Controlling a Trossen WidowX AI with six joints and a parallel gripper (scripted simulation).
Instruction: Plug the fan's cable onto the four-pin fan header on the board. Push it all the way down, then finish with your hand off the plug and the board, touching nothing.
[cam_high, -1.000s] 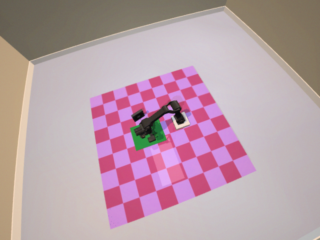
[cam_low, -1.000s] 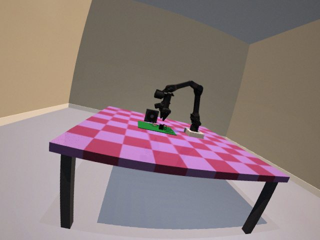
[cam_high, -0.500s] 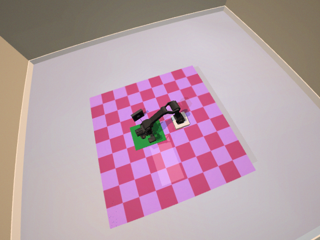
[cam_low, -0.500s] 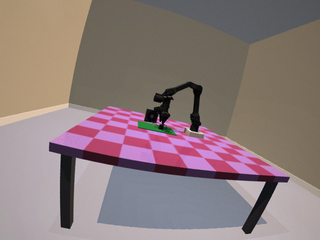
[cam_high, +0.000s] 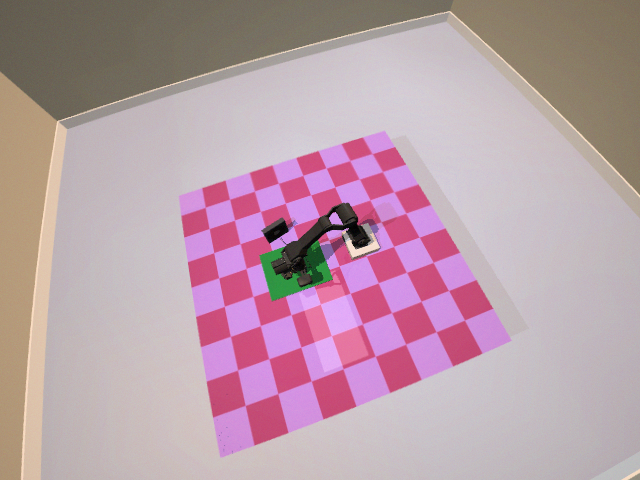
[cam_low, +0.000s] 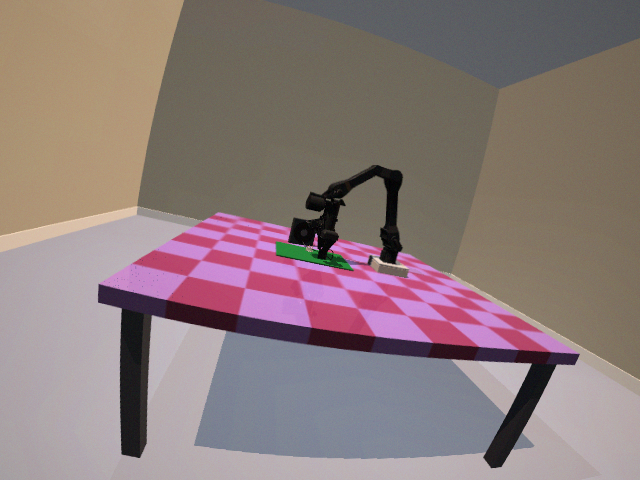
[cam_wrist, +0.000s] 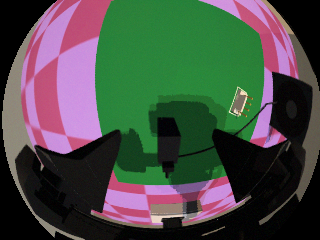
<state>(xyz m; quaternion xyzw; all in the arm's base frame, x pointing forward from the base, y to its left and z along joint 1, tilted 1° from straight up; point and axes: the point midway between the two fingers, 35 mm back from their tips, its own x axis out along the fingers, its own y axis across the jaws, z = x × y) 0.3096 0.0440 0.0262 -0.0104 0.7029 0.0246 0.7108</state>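
Now: the dark plug 1 cm below my gripper tip and 1 cm behind it. Round my gripper tip: green board 4 cm to the right, 4 cm below, 2 cm ahead; then black fan 22 cm to the right, 6 cm ahead, 3 cm above.
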